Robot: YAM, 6 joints.
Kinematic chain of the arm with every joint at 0, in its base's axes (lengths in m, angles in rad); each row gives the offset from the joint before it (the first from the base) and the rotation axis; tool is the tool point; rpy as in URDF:
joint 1: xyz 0 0 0.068 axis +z
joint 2: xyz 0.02 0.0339 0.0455 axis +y
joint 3: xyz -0.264 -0.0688 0 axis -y
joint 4: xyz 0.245 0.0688 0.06 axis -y
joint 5: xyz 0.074 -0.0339 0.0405 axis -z
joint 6: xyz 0.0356 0 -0.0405 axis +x
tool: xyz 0 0 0 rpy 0 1.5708 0
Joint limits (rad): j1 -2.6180..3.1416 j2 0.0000..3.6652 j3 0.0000..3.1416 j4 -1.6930..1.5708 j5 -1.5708..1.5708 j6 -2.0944..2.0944
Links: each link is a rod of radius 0.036 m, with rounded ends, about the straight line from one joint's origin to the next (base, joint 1, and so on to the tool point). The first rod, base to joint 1, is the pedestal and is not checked.
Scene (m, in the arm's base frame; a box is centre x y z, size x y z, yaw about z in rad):
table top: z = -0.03
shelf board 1: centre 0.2 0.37 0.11 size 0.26 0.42 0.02 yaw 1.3
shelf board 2: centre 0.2 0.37 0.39 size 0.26 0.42 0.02 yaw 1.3
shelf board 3: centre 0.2 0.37 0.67 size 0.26 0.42 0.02 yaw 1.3
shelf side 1: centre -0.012 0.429 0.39 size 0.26 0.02 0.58 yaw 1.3
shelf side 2: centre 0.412 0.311 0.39 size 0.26 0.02 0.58 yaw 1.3
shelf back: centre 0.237 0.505 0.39 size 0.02 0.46 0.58 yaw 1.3
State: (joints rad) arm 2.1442 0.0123 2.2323 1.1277 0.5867 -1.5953
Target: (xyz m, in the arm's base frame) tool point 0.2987 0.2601 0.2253
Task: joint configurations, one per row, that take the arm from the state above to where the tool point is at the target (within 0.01 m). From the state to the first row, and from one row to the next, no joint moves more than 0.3 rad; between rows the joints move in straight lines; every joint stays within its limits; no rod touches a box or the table.
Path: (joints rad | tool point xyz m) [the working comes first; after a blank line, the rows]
Joints at the target: 0.7710 1.8005 1.0002 0.6903 0.6520 -1.5953
Straight joint move there: touches shelf board 2.

1: 1.8659 0.2344 1.9520 1.0509 0.6154 -1.5953 | 0.1441 -0.4035 0.4460
2: 1.5876 0.4565 1.6717 0.9741 0.6442 -1.5953 | 0.0255 -0.2469 0.5639
3: 1.3093 0.6786 1.3913 0.8973 0.6729 -1.5953 | 0.0102 -0.0476 0.5866
4: 1.0311 0.9007 1.1110 0.8205 0.7016 -1.5953 | 0.0892 0.1041 0.5170
5: 0.7528 1.1228 0.8307 0.7437 0.7304 -1.5953 | 0.1972 0.1522 0.3822
6: 0.4745 1.3449 0.5504 0.6669 0.7591 -1.5953 | 0.2552 0.1036 0.2253
7: 0.6227 1.5727 0.7753 0.6786 0.7055 -1.5953 | 0.2856 0.1766 0.2321
8: 0.7710 1.8005 1.0002 0.6903 0.6520 -1.5953 | 0.2987 0.2601 0.2253

